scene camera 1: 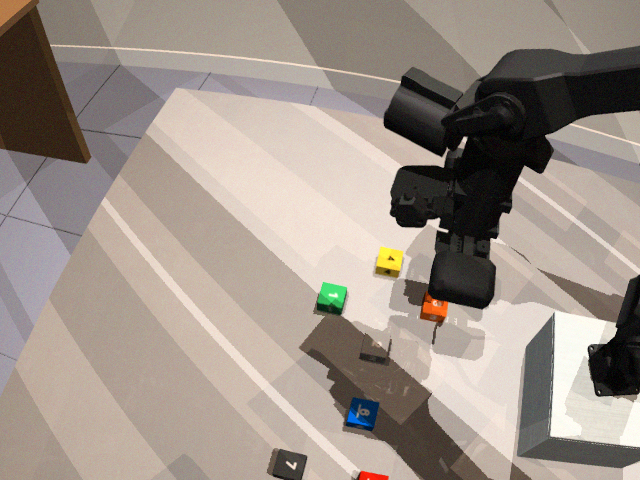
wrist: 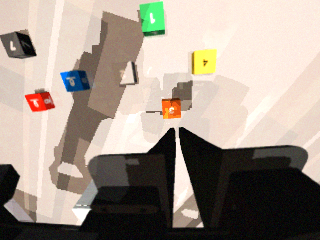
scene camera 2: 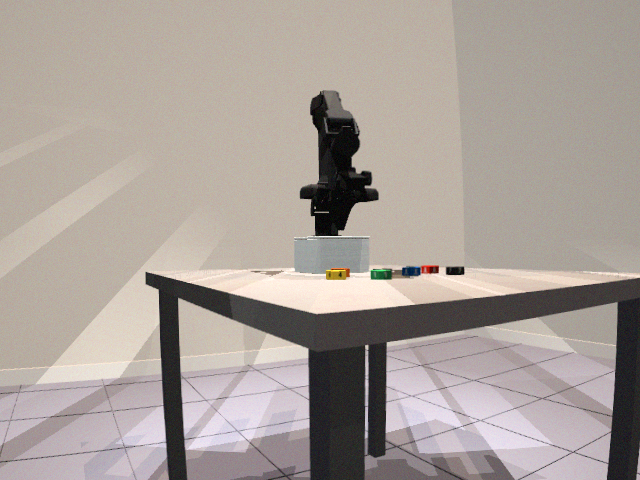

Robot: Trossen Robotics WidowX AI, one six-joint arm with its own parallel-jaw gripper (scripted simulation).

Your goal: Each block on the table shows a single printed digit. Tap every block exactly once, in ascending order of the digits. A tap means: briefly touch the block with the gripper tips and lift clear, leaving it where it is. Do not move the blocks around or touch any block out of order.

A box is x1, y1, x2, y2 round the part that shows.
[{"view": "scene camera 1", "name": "gripper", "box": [389, 147, 513, 309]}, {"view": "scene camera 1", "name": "blue block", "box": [345, 397, 378, 430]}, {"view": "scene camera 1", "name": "grey block marked 2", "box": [359, 330, 390, 363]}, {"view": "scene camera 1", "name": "green block marked 1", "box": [317, 282, 347, 314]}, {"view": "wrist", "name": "gripper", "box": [0, 127, 319, 239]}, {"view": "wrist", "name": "green block marked 1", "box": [139, 2, 164, 36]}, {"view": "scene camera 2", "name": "gripper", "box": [300, 163, 378, 230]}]
